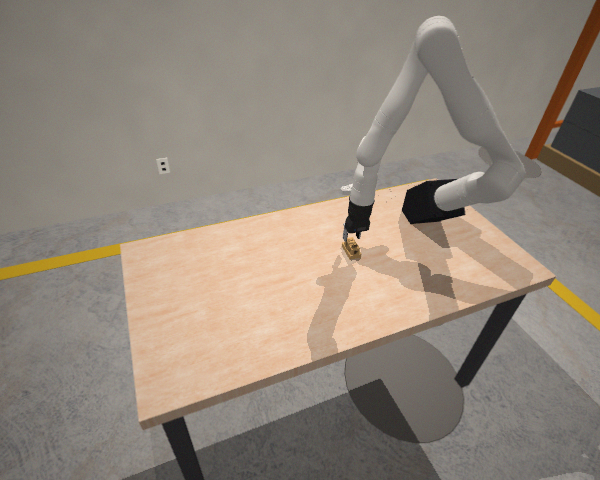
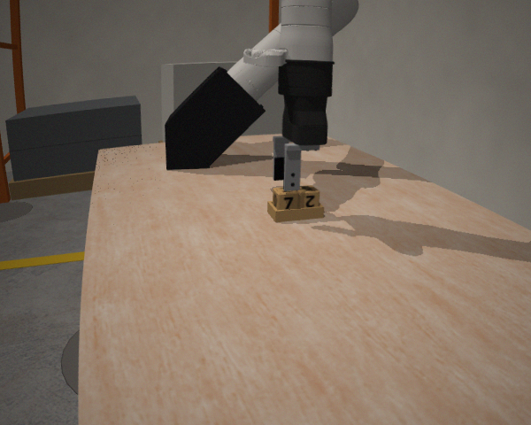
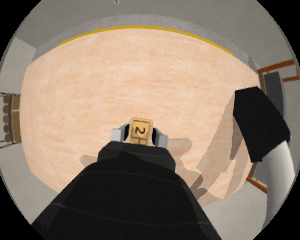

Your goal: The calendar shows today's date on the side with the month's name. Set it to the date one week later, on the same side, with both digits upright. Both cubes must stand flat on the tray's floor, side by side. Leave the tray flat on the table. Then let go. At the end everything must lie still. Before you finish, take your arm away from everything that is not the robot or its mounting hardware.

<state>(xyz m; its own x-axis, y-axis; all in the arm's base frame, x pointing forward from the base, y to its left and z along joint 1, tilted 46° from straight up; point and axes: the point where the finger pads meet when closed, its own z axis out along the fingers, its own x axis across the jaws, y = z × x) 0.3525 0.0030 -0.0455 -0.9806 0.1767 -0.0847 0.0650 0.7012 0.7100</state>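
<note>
The wooden tray is 60 mm below my hand and 20 mm to the left of it.
</note>
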